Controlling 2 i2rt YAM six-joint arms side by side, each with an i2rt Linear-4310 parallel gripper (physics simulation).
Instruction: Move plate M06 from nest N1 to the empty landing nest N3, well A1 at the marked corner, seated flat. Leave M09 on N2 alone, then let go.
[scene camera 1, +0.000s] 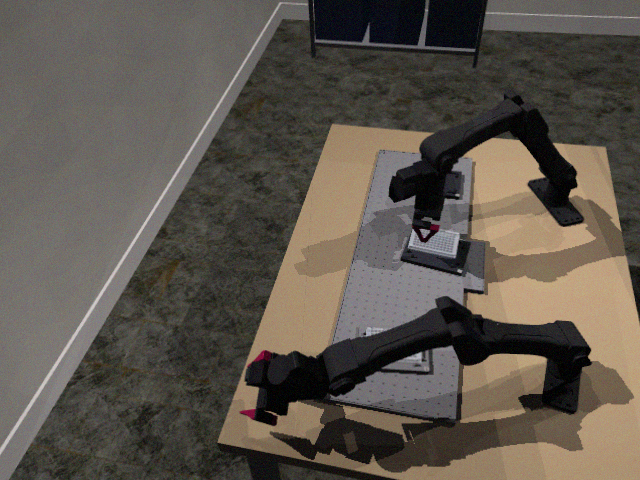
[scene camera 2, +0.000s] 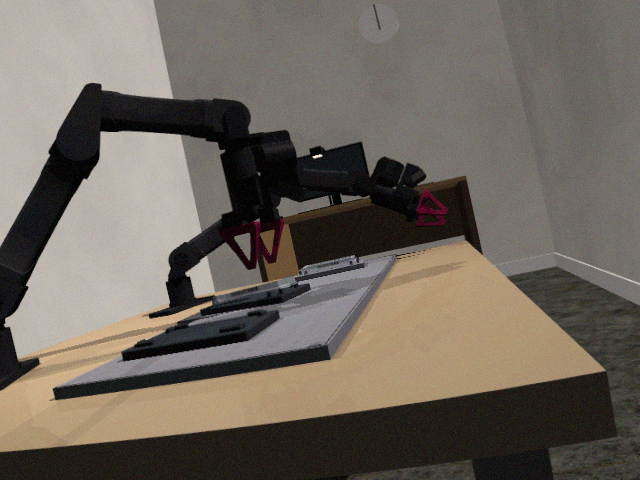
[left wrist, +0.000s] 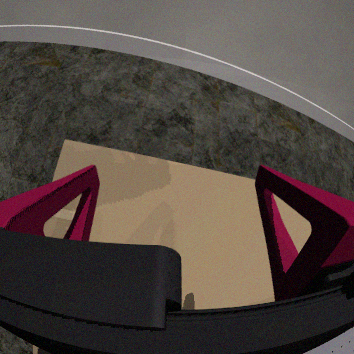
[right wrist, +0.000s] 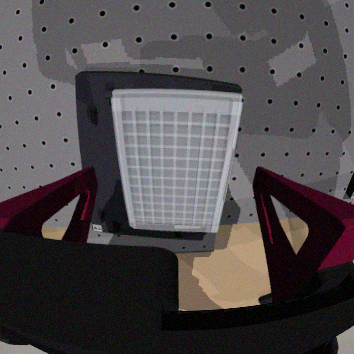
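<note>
A clear white well plate (scene camera 1: 444, 244) (scene camera 2: 253, 293) (right wrist: 172, 150) lies on the middle dark nest (scene camera 1: 431, 261) (right wrist: 91, 135). It looks level; full seating cannot be told. My right gripper (scene camera 1: 424, 239) (scene camera 2: 261, 264) (right wrist: 174, 175) is open above it, its fingers apart on either side with gaps. Another dark nest (scene camera 1: 453, 184) (scene camera 2: 201, 333) holds no plate. A second white plate (scene camera 1: 376, 331) (scene camera 2: 330, 265) sits on a grey nest (scene camera 1: 413, 368), partly hidden by my left arm in scene camera 1. Plate and nest names are unreadable. My left gripper (scene camera 1: 253, 384) (scene camera 2: 445, 217) (left wrist: 176, 173) is open and empty.
The nests stand on a grey perforated board (scene camera 1: 403, 289) (scene camera 2: 336, 315) (right wrist: 295, 30) on the wooden table (scene camera 1: 537, 304) (scene camera 2: 439, 320). My left gripper is over the table's left edge in scene camera 1. A small pale tag (right wrist: 97, 228) is at a corner of the middle nest.
</note>
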